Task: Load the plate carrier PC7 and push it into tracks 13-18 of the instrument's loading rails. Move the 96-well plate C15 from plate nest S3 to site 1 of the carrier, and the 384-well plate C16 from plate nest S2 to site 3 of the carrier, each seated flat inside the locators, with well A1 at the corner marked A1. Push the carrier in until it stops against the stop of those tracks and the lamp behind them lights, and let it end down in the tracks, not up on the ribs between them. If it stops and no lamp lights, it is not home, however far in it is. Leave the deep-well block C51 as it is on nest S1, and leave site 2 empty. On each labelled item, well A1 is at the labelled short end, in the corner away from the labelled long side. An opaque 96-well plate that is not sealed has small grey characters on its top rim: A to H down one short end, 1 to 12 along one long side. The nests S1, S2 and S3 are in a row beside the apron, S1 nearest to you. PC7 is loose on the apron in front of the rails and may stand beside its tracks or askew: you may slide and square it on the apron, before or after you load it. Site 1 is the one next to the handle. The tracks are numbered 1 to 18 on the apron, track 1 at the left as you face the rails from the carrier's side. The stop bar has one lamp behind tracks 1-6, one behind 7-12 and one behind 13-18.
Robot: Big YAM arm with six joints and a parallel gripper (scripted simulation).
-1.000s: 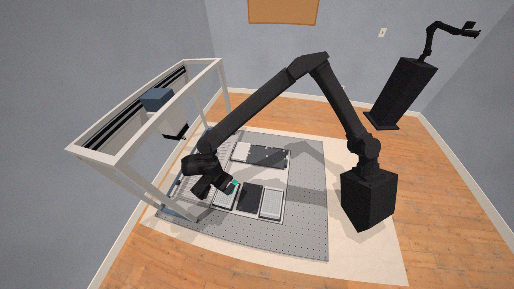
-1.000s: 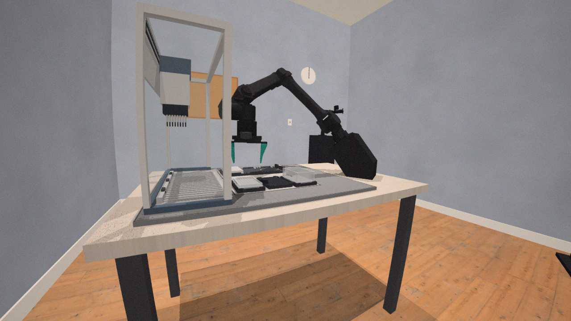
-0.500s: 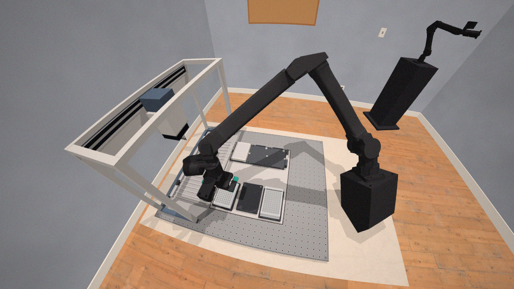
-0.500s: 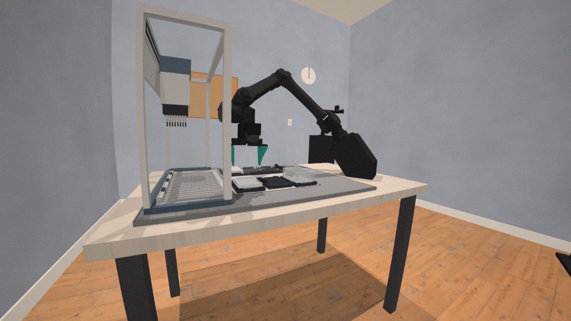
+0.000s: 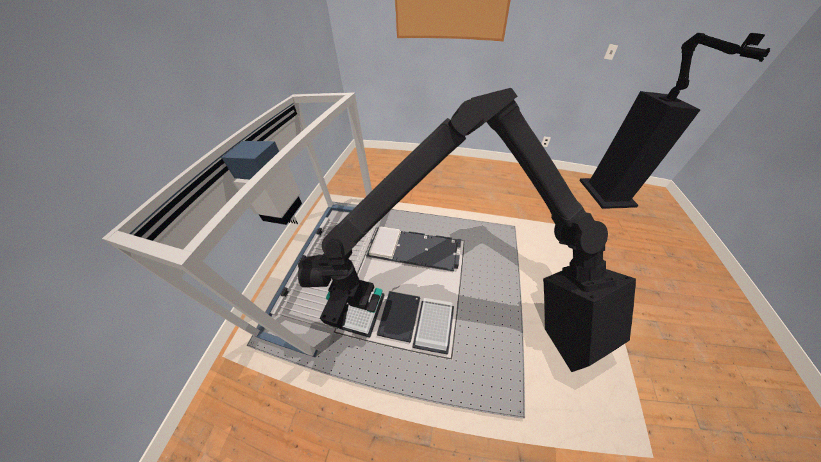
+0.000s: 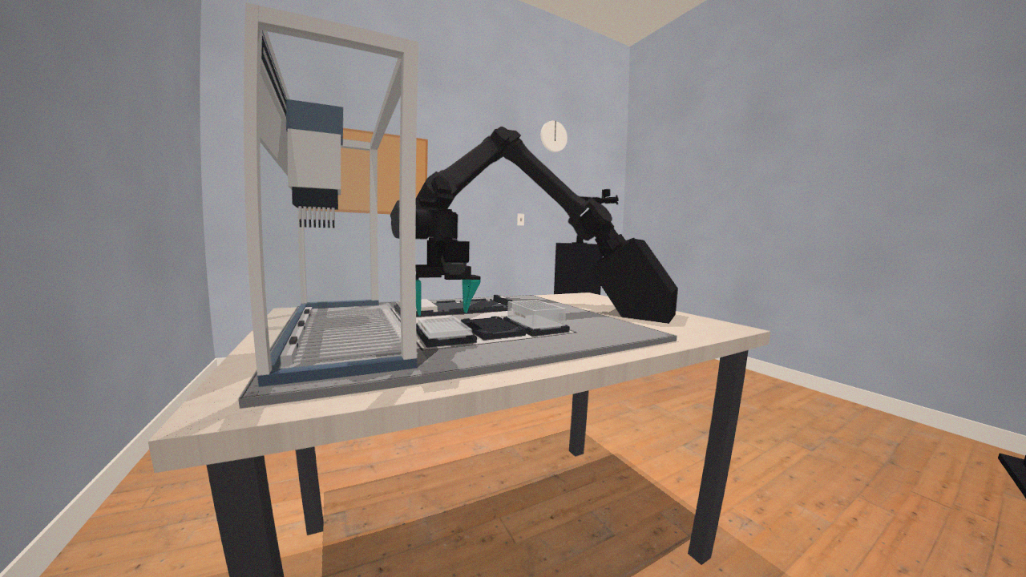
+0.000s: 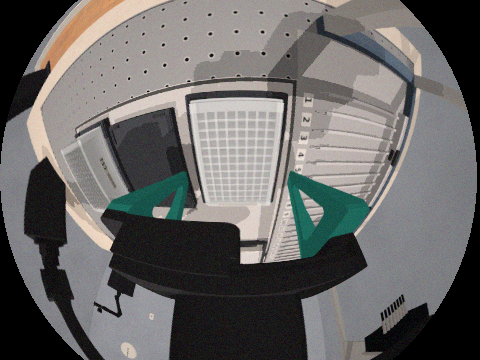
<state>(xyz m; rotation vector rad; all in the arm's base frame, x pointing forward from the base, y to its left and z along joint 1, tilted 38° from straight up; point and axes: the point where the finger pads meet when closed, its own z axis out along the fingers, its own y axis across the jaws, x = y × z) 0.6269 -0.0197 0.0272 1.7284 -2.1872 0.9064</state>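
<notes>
My gripper is now 40 mm above the 96-well plate C15. The rest, counted from my hand: nest S2 (110 mm behind, 50 mm below, 20 mm to the left); then frame post (190 mm above, 140 mm ahead, 120 mm to the left); then nest S3 (50 mm below).
</notes>
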